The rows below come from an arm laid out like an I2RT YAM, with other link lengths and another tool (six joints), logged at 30 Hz.
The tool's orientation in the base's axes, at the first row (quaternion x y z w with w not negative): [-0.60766, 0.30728, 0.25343, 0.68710]
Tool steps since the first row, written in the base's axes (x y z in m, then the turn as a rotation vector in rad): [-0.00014, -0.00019, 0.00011, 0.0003, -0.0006, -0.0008]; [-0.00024, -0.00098, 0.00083, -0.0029, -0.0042, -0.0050]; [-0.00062, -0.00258, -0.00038, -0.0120, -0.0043, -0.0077]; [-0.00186, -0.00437, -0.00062, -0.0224, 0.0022, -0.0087]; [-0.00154, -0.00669, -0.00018, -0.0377, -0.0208, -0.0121]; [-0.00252, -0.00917, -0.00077, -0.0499, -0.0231, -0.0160]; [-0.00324, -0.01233, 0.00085, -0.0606, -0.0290, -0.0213]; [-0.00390, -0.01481, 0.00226, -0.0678, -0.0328, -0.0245]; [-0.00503, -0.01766, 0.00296, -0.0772, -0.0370, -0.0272]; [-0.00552, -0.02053, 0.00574, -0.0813, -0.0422, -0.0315]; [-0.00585, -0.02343, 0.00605, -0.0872, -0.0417, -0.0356]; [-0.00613, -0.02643, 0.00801, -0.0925, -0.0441, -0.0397]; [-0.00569, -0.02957, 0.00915, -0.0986, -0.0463, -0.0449]
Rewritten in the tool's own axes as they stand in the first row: [-0.00017, 0.00000, -0.00020, 0.0008, 0.0002, -0.0006]; [-0.00075, -0.00052, -0.00094, 0.0018, 0.0049, -0.0049]; [-0.00008, 0.00036, -0.00265, -0.0025, 0.0133, -0.0062]; [-0.00071, 0.00118, -0.00459, -0.0090, 0.0224, -0.0010]; [-0.00075, 0.00034, -0.00682, -0.0164, 0.0327, -0.0258]; [-0.00093, 0.00112, -0.00943, -0.0218, 0.0438, -0.0298]; [-0.00252, 0.00012, -0.01252, -0.0251, 0.0543, -0.0372]; [-0.00394, -0.00069, -0.01496, -0.0276, 0.0612, -0.0420]; [-0.00515, -0.00073, -0.01786, -0.0319, 0.0693, -0.0475]; [-0.00744, -0.00265, -0.02055, -0.0314, 0.0745, -0.0534]; [-0.00782, -0.00301, -0.02344, -0.0325, 0.0816, -0.0539]; [-0.00937, -0.00453, -0.02630, -0.0330, 0.0879, -0.0571]; [-0.00982, -0.00604, -0.02928, -0.0334, 0.0955, -0.0604]
